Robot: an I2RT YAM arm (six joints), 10 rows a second.
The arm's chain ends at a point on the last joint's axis. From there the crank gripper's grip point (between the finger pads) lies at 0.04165 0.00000 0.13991 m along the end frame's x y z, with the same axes.
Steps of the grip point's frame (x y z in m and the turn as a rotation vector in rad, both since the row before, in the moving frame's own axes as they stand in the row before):
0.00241 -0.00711 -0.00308 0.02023 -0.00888 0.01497
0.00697 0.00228 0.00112 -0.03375 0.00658 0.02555
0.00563 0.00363 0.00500 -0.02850 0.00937 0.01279
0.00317 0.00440 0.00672 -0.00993 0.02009 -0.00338
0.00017 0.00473 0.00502 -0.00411 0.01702 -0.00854
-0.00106 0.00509 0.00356 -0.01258 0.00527 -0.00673
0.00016 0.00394 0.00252 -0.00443 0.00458 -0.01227
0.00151 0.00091 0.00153 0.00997 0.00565 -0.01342
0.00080 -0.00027 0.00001 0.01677 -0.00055 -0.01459
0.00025 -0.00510 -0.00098 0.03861 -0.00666 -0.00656
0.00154 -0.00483 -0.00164 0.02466 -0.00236 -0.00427
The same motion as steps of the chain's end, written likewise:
0.00364 -0.00489 -0.00342 0.02023 -0.00888 0.01497
0.00612 -0.00351 0.00149 -0.03375 0.00658 0.02555
0.00435 -0.00089 0.00546 -0.02850 0.00937 0.01279
0.00037 0.00316 0.00759 -0.00993 0.02009 -0.00338
-0.00221 0.00452 0.00575 -0.00411 0.01702 -0.00854
-0.00180 0.00361 0.00379 -0.01258 0.00527 -0.00673
-0.00048 0.00384 0.00271 -0.00443 0.00458 -0.01227
0.00073 0.00287 0.00178 0.00997 0.00565 -0.01342
0.00090 0.00268 0.00001 0.01677 -0.00055 -0.01459
0.00120 0.00058 -0.00114 0.03861 -0.00666 -0.00656
0.00188 -0.00120 -0.00169 0.02466 -0.00236 -0.00427

